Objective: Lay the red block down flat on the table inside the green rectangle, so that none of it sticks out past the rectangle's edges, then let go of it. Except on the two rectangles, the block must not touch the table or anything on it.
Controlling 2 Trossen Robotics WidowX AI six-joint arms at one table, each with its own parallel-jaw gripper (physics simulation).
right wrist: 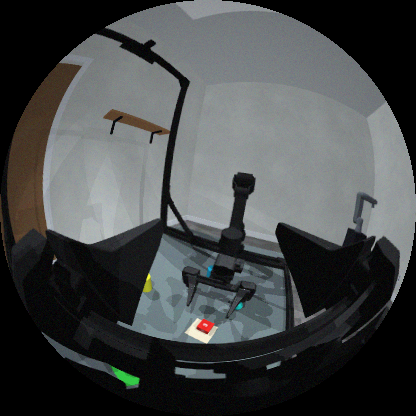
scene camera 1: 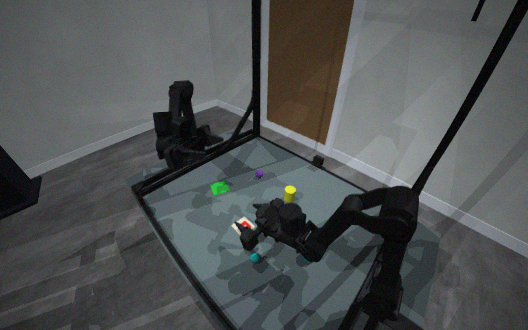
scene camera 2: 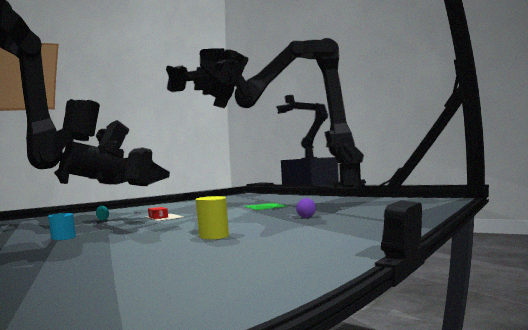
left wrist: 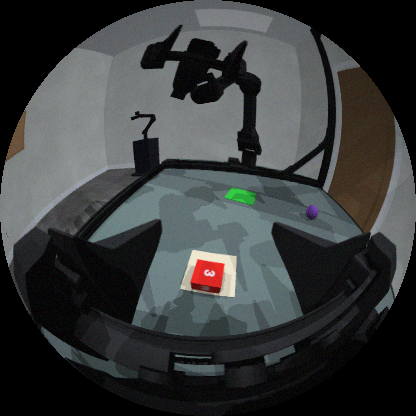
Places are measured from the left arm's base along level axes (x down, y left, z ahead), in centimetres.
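Where they show: left gripper, fingertip midpoint: (right wrist: 206, 311) (scene camera 1: 244, 213) (scene camera 2: 156, 174) (left wrist: 219, 226); right gripper, fingertip midpoint: (right wrist: 222, 226) (scene camera 1: 214, 146) (scene camera 2: 183, 65) (left wrist: 215, 30); left arm's base, link origin: (scene camera 1: 375, 306); right arm's base, link origin: (scene camera 2: 350, 186) (left wrist: 247, 165).
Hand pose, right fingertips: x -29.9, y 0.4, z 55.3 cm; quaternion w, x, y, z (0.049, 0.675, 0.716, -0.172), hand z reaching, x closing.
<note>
Each offset is from my right fingertips to the top centre of the thing. "pt": to the spot under its first point.
The red block {dz -8.4, dx +29.9, dy -0.2 cm} (scene camera 1: 245, 225) (scene camera 2: 158, 213) (left wrist: 207, 272) (right wrist: 205, 326), marked 3, lies flat on the cream rectangle {pt dz -5.6, dx +31.7, dy -2.1 cm} (scene camera 2: 174, 216) (left wrist: 230, 275) (right wrist: 194, 330). The green rectangle {pt dz +13.7, dx +31.7, dy -8.9 cm} (scene camera 1: 219, 188) (scene camera 2: 265, 206) (left wrist: 241, 196) (right wrist: 125, 377) lies apart from it, with nothing on it. My left gripper (scene camera 1: 246, 215) (scene camera 2: 167, 174) (left wrist: 219, 226) (right wrist: 206, 311) is open and empty, above the table near the block. In scene camera 1 its finger partly hides the block. My right gripper (scene camera 2: 170, 78) (left wrist: 215, 30) is open and empty, high up and away from the block.
A yellow cylinder {dz -13.5, dx +26.3, dy -22.4 cm} (scene camera 1: 289, 194) (scene camera 2: 212, 217) (right wrist: 147, 283) stands beyond the left gripper in scene camera 1. A purple ball {dz +4.7, dx +28.5, dy -26.0 cm} (scene camera 1: 259, 174) (scene camera 2: 306, 208) (left wrist: 312, 212) lies near the green rectangle. A teal ball {dz -18.5, dx +28.9, dy +6.6 cm} (scene camera 1: 255, 257) (scene camera 2: 102, 213) and a blue cylinder {dz -32.0, dx +28.2, dy -4.8 cm} (scene camera 2: 62, 226) are on the left gripper's side.
</note>
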